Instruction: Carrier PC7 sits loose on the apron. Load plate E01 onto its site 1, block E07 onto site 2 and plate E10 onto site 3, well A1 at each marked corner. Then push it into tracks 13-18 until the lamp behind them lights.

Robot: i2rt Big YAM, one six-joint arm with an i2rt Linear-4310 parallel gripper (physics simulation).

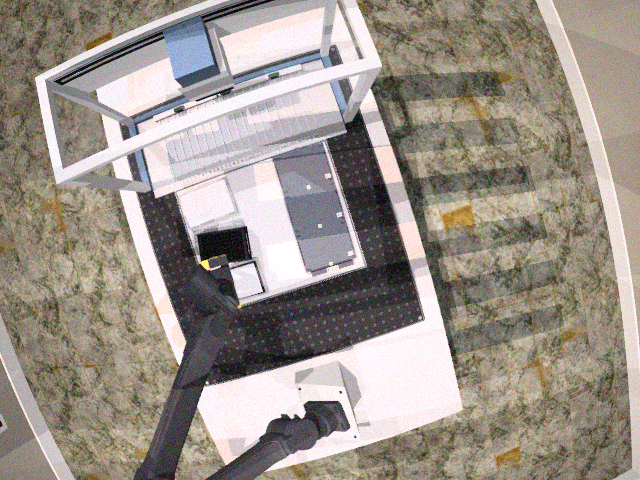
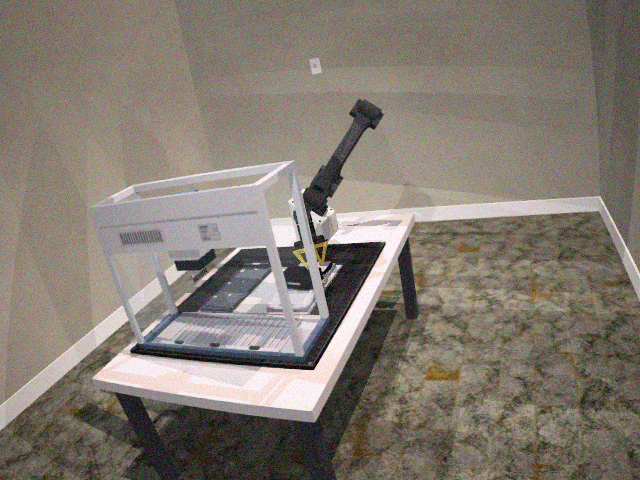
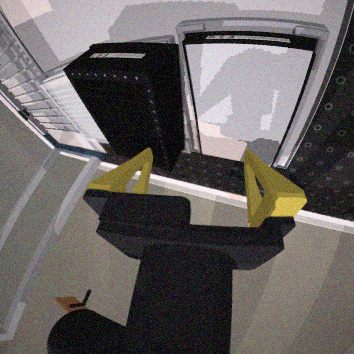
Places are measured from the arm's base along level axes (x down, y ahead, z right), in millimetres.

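Pixels of known places: gripper, fingertip midpoint: [image 1: 218,275] [image 3: 196,151]; arm's base, link origin: [image 1: 328,414].
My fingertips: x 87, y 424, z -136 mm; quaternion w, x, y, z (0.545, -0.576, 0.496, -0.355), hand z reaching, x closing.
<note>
Ahead of a thing's pixels: the offset from my fingertips to its top centre. "spot": to the spot under its first point. Level surfaces: height alone.
The carrier, apparently the dark grey three-part panel [image 1: 315,206] [image 2: 240,289], lies on the white apron [image 1: 266,222], with small white marks on its surface. In the other row are a pale plate @[dx +18, dy +183, dz +30 mm] [image 1: 206,202] [image 2: 289,298] [image 3: 77,107], a tall black block @[dx -14, dy +62, dz +38 mm] [image 1: 224,242] [image 2: 297,279] [image 3: 125,95] and a dark-edged pale plate @[dx +19, dy -38, dz +32 mm] [image 1: 247,279] [image 3: 250,95] in a silver surround. Their labels cannot be read. My gripper [image 1: 222,285] [image 2: 316,265] [image 3: 196,151] is open and empty, at the outer side of the block and the dark-edged plate. The arm partly hides that plate.
The ribbed tracks [image 1: 217,144] [image 2: 227,328] lie beyond the apron, under a white frame @[spot: dx -435, dy +378, dz -112 mm] [image 1: 49,129] [image 2: 180,222]. A blue head @[spot: dx -415, dy +394, dz +174 mm] [image 1: 191,54] hangs in that frame. Small dark green pieces @[spot: dx +23, dy +444, dz +305 mm] [image 1: 272,75] sit behind the tracks. A black perforated mat @[dx +45 mm] [image 1: 377,248] surrounds the apron.
</note>
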